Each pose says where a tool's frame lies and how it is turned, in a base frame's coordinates. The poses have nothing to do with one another.
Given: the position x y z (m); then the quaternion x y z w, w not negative.
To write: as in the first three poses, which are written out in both.
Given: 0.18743 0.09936 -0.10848 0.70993 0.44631 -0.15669 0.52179
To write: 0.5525 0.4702 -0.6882 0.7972 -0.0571 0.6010 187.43 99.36 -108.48
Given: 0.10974 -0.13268 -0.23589 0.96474 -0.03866 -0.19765 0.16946
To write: 0.9189 -0.1416 -0.3683 -0.0076 -0.9396 0.3423 109.74 -132.68 -235.89
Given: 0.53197 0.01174 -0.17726 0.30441 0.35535 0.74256 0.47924
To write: -0.3553 0.9281 0.1115 -0.4954 -0.2881 0.8195 531.97 11.74 -177.26
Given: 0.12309 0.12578 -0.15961 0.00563 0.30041 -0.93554 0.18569
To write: -0.9310 -0.3441 -0.1221 0.3508 -0.7505 -0.5600 123.09 125.78 -159.61
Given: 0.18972 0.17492 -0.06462 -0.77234 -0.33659 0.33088 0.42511
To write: 0.5545 0.8012 -0.2249 0.2386 -0.4120 -0.8794 189.72 174.92 -64.62
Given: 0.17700 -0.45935 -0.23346 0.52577 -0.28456 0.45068 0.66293
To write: 0.4318 0.2983 0.8512 -0.8968 0.0409 0.4406 177.00 -459.35 -233.46
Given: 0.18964 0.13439 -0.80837 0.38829 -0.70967 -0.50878 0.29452
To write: -0.5250 -0.8508 0.0229 -0.2514 0.1807 0.9509 189.64 134.39 -808.37
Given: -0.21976 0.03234 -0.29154 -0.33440 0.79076 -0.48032 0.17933
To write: -0.7120 -0.7011 0.0376 -0.3566 0.3149 -0.8796 -219.76 32.34 -291.54
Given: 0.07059 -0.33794 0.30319 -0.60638 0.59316 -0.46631 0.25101
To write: -0.1386 -0.9535 0.2677 -0.4853 -0.1703 -0.8576 70.59 -337.94 303.19
